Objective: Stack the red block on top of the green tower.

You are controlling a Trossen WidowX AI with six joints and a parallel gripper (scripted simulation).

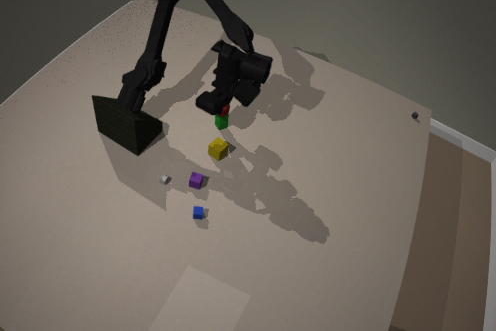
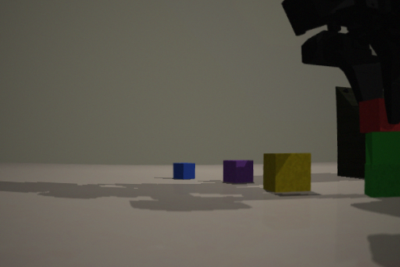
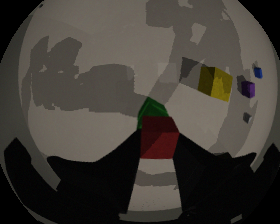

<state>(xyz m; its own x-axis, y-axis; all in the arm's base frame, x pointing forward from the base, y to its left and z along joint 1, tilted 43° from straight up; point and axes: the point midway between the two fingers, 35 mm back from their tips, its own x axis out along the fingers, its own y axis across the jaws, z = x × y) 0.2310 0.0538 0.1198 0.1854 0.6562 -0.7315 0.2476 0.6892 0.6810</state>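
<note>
My gripper tip is 10 mm below the red block. The rest, counted from my gripper tip: small white block 240 mm to the right, 70 mm behind, 50 mm below; yellow block 100 mm to the right, 40 mm below, 30 mm ahead; purple block 210 mm to the right, 50 mm below, 10 mm ahead.
</note>
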